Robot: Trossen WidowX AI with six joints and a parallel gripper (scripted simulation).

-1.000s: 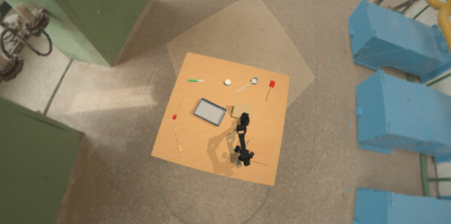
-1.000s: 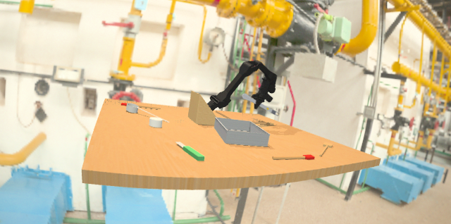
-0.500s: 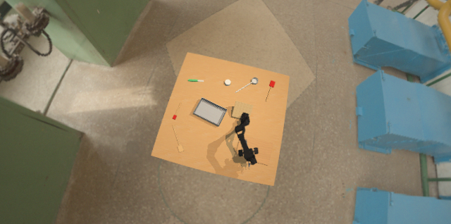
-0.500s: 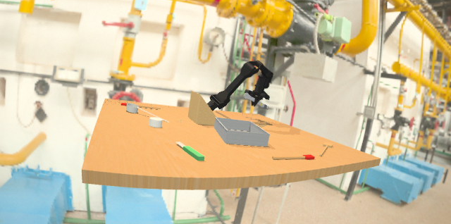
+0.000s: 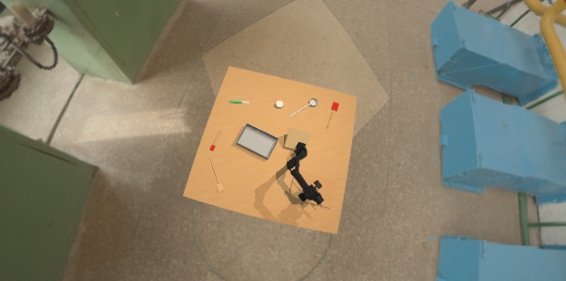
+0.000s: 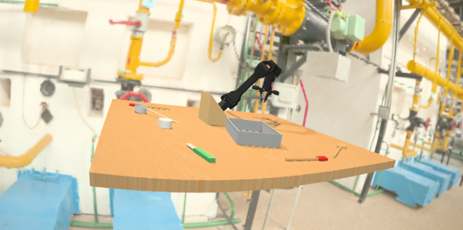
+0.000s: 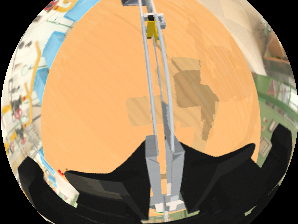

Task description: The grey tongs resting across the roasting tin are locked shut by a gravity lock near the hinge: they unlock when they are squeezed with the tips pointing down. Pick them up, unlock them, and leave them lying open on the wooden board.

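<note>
Right now my gripper tip is 11 cm above the wooden board, 5 cm past it and 4 cm to the left of it. Round my gripper tip: grey roasting tin (51 cm ahead, 29 cm to the right, 9 cm below); red spatula (78 cm to the right, 12 cm below, 6 cm behind).
</note>
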